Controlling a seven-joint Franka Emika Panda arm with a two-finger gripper.
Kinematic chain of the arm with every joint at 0, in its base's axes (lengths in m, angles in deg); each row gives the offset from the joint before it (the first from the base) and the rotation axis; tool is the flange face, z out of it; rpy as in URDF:
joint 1: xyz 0 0 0.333 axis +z
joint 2: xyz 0 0 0 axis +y
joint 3: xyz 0 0 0.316 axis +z
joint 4: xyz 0.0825 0 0 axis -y
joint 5: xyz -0.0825 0 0.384 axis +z
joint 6: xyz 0 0 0 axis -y
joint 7: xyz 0.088 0 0 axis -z
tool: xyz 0 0 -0.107 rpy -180 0 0
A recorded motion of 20 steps. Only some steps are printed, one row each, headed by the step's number.
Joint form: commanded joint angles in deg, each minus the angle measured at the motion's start. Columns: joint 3, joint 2, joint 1, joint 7, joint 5, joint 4, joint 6.
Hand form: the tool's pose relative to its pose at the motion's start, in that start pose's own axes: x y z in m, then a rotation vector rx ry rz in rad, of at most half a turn. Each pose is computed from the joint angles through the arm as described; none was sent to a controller.
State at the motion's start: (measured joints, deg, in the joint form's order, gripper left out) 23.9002 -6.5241 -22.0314 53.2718 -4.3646 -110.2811 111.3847
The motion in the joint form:
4: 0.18 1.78 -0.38 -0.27 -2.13 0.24 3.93
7: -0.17 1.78 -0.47 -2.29 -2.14 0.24 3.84
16: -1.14 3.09 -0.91 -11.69 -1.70 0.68 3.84
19: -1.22 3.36 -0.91 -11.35 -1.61 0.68 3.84
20: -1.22 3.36 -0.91 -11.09 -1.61 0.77 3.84
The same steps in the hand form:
4: 0.0112 -0.0064 0.0085 0.0226 0.0437 -0.0174
7: 0.0145 -0.0035 0.0090 0.0195 0.0433 -0.0451
16: 0.0279 0.0025 0.0189 0.0142 0.0238 -0.1822
19: 0.0288 0.0026 0.0216 0.0134 0.0183 -0.1745
20: 0.0291 0.0024 0.0208 0.0145 0.0194 -0.1698

